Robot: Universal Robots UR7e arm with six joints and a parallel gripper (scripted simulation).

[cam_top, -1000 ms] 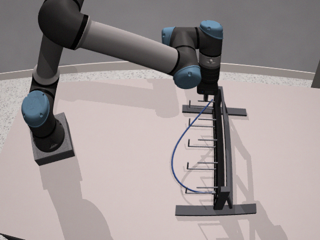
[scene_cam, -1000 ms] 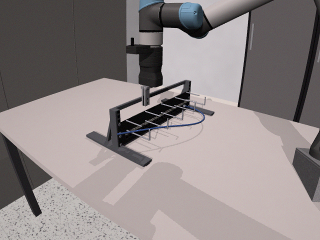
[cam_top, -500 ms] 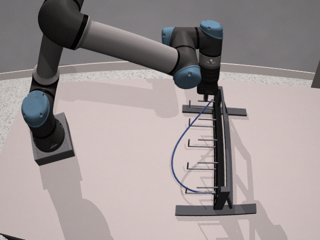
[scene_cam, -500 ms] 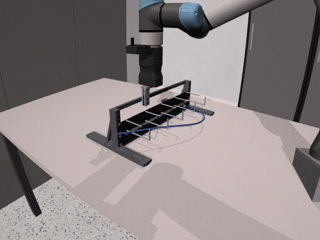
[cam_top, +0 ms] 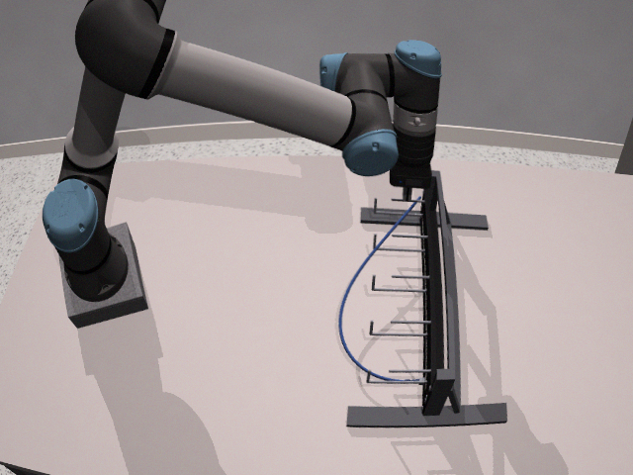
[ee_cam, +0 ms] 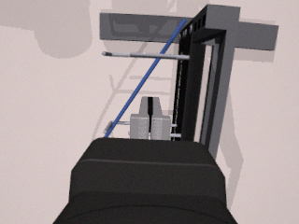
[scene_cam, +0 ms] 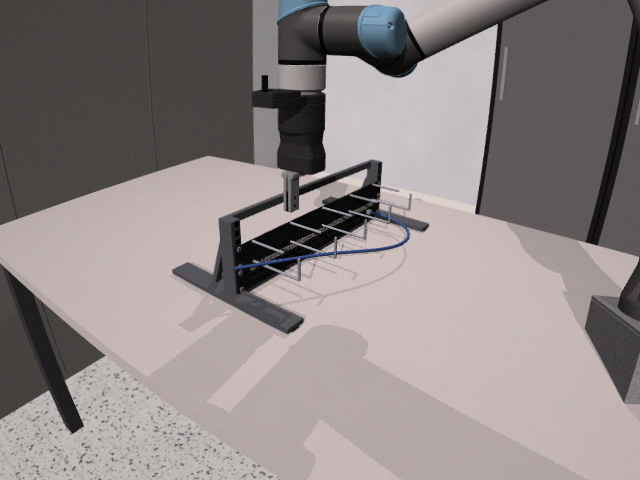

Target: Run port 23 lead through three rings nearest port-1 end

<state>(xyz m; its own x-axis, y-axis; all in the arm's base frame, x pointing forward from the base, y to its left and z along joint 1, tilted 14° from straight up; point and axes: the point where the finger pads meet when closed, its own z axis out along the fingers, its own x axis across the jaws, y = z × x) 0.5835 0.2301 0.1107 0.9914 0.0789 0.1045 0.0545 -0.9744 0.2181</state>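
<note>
My gripper is now 70 mm short of the rack, 150 mm to the left of it and 100 mm above it.
</note>
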